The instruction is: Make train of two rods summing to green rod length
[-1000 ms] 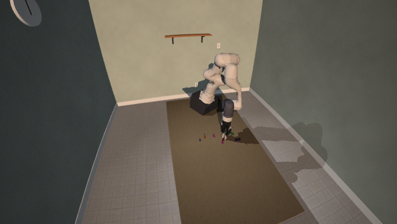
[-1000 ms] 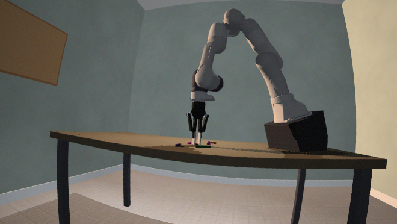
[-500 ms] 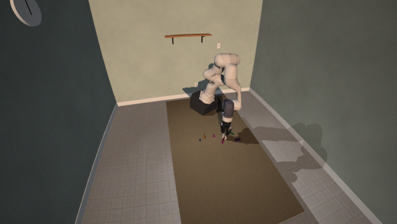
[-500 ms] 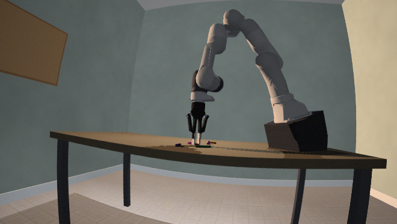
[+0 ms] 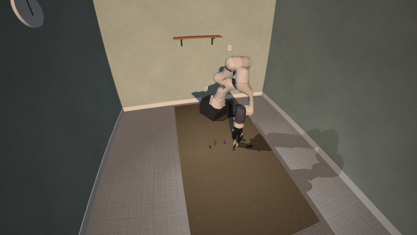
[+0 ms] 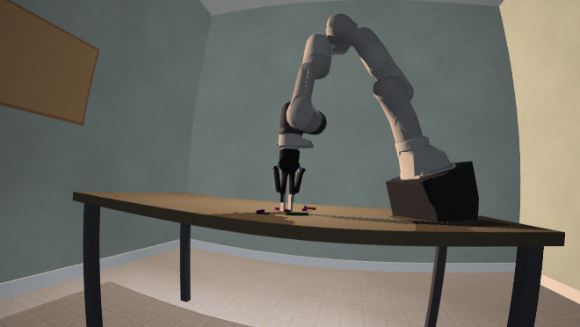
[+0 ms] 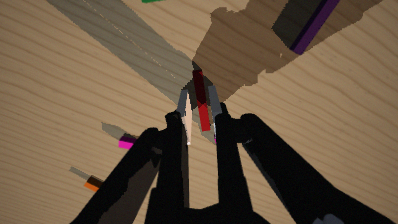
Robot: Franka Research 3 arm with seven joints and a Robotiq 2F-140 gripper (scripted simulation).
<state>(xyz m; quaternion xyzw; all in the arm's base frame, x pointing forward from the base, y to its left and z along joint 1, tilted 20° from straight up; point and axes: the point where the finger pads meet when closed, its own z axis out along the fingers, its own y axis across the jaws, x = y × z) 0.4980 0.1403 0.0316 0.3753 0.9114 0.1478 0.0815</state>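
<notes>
Now: the red rod 30 mm below my hand. Round my hand: orange rod (30 mm behind, 200 mm to the right, 30 mm below); purple rod (40 mm ahead, 130 mm to the left, 30 mm below); green rod (70 mm behind, 80 mm to the left, 30 mm below).
</notes>
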